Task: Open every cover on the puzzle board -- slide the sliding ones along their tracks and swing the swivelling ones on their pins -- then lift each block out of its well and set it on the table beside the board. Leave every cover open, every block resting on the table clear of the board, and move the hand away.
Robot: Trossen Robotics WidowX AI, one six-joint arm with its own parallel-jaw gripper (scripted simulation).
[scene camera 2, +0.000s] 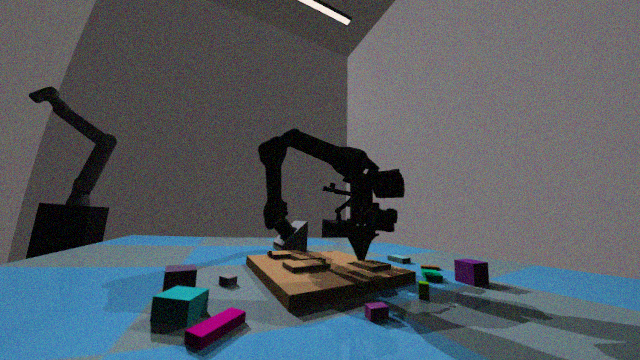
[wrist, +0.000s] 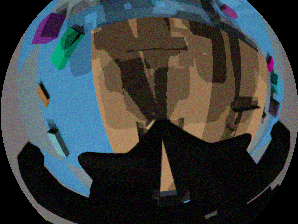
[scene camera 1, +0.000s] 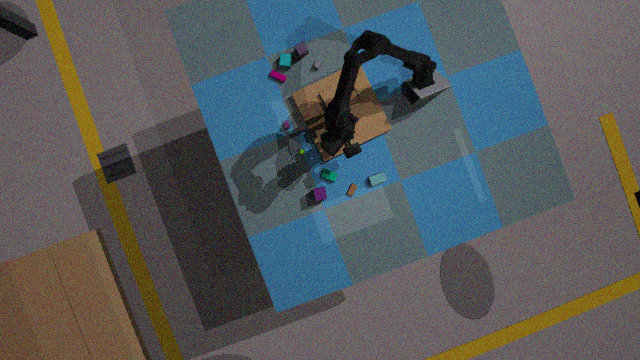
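Observation:
The gripper [scene camera 2: 361, 262] [wrist: 160, 123] is visible, and so is a wooden puzzle board [scene camera 2: 299, 290] [wrist: 230, 74] [scene camera 1: 308, 100]. A green block [wrist: 67, 43] is seen as well.

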